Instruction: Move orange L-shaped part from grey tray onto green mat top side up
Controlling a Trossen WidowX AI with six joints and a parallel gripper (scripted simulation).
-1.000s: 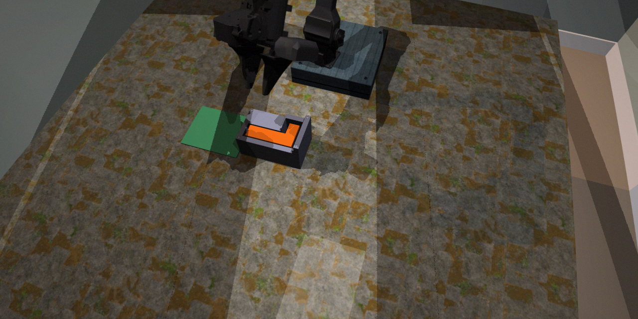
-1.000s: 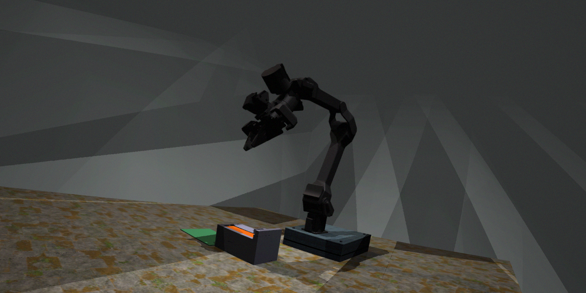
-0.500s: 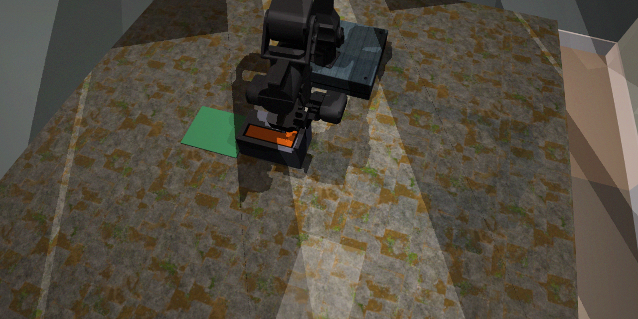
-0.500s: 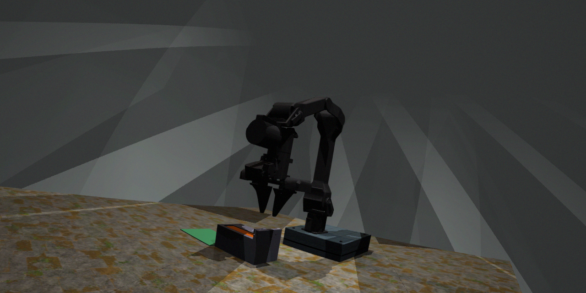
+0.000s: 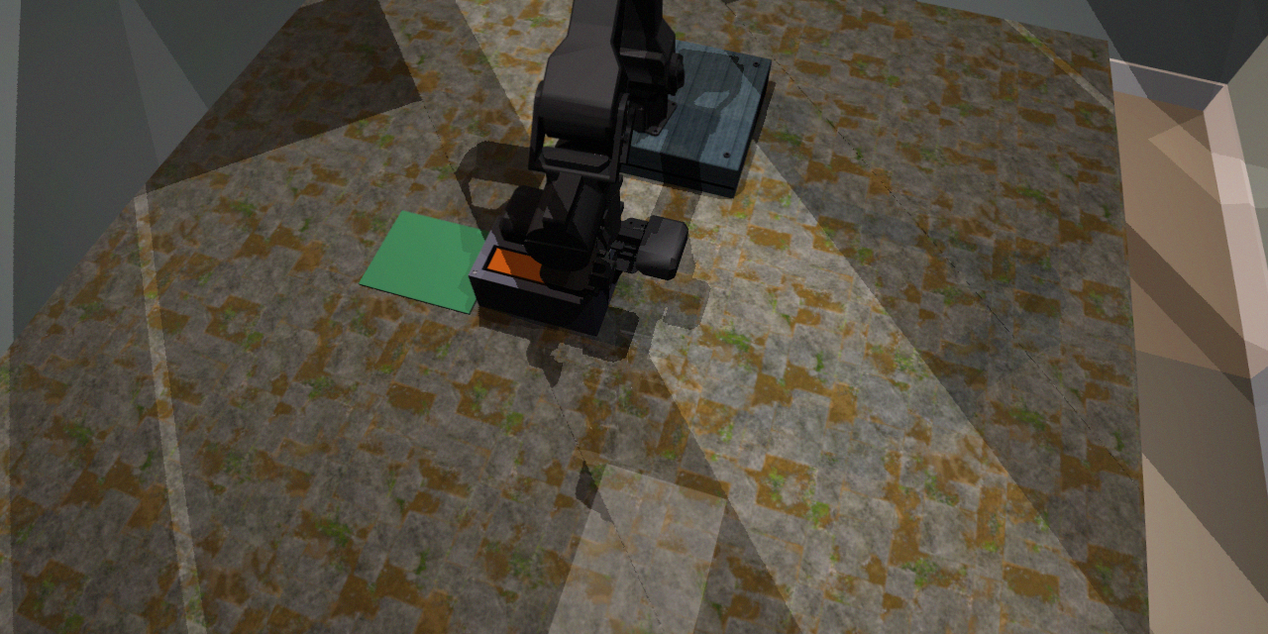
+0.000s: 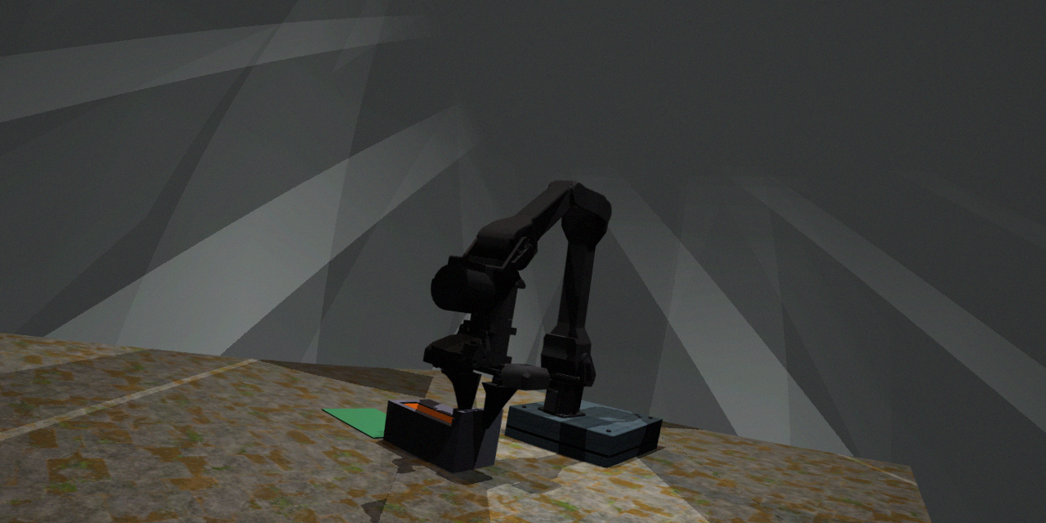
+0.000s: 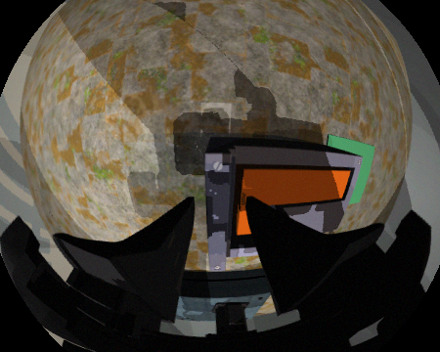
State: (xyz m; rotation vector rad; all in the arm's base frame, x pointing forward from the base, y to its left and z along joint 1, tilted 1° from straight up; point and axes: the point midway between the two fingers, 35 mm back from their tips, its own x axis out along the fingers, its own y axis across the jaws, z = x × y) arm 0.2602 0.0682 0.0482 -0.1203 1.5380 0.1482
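Right now the orange L-shaped part is 60 mm to the right of my gripper tip and 20 mm below it. Also, from my gripper tip: green mat 30 mm ahead, 220 mm to the right, 80 mm below.
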